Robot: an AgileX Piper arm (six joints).
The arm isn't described. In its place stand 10 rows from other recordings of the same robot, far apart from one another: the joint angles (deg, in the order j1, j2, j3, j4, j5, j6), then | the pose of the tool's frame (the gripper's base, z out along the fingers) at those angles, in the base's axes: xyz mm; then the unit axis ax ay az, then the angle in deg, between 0 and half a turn.
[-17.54 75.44 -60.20 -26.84 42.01 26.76] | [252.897 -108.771 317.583 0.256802 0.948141 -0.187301 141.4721]
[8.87 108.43 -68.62 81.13 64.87 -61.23] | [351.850 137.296 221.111 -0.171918 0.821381 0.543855 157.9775]
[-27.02 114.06 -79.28 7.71 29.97 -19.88] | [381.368 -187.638 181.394 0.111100 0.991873 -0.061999 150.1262]
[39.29 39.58 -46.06 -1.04 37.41 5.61] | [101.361 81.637 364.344 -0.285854 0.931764 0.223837 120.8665]
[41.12 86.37 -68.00 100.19 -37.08 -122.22] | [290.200 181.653 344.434 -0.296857 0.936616 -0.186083 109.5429]
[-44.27 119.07 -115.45 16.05 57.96 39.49] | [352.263 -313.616 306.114 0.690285 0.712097 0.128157 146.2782]
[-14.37 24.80 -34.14 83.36 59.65 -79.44] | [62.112 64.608 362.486 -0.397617 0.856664 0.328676 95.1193]
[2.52 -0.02 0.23 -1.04 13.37 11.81] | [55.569 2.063 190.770 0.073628 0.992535 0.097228 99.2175]
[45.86 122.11 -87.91 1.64 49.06 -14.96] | [298.706 310.635 149.448 -0.498663 0.865931 0.038700 169.0495]
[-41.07 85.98 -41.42 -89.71 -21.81 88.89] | [241.806 -165.873 210.971 0.257761 0.966144 0.011185 126.1636]
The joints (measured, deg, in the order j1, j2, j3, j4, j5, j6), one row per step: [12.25 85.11 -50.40 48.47 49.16 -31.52]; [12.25 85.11 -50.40 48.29 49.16 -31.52]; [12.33 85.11 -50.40 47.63 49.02 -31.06]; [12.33 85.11 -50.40 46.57 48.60 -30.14]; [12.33 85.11 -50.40 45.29 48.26 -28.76]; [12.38 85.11 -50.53 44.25 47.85 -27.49]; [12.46 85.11 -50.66 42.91 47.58 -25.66]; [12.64 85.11 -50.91 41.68 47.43 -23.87]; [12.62 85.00 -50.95 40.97 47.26 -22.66]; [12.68 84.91 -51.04 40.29 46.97 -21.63]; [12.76 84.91 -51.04 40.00 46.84 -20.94]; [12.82 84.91 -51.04 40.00 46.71 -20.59]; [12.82 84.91 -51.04 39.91 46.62 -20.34]
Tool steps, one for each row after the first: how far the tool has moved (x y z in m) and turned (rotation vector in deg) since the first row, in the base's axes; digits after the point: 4 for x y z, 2 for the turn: [0.0000 -0.0002 -0.0001 -0.15 -0.03 0.09]; [-0.0002 -0.0004 -0.0007 -0.66 0.03 0.05]; [0.0002 -0.0016 -0.0014 -1.46 0.08 -0.40]; [0.0004 -0.0029 -0.0024 -2.35 0.41 -1.05]; [0.0011 -0.0037 -0.0025 -3.03 0.52 -1.74]; [0.0015 -0.0046 -0.0028 -3.81 0.98 -2.61]; [0.0019 -0.0048 -0.0025 -4.46 1.38 -3.35]; [0.0020 -0.0057 -0.0023 -4.81 1.64 -4.10]; [0.0024 -0.0061 -0.0019 -5.16 1.67 -4.72]; [0.0024 -0.0061 -0.0020 -5.28 1.89 -5.13]; [0.0025 -0.0059 -0.0020 -5.22 1.98 -5.43]; [0.0026 -0.0060 -0.0021 -5.25 2.03 -5.64]
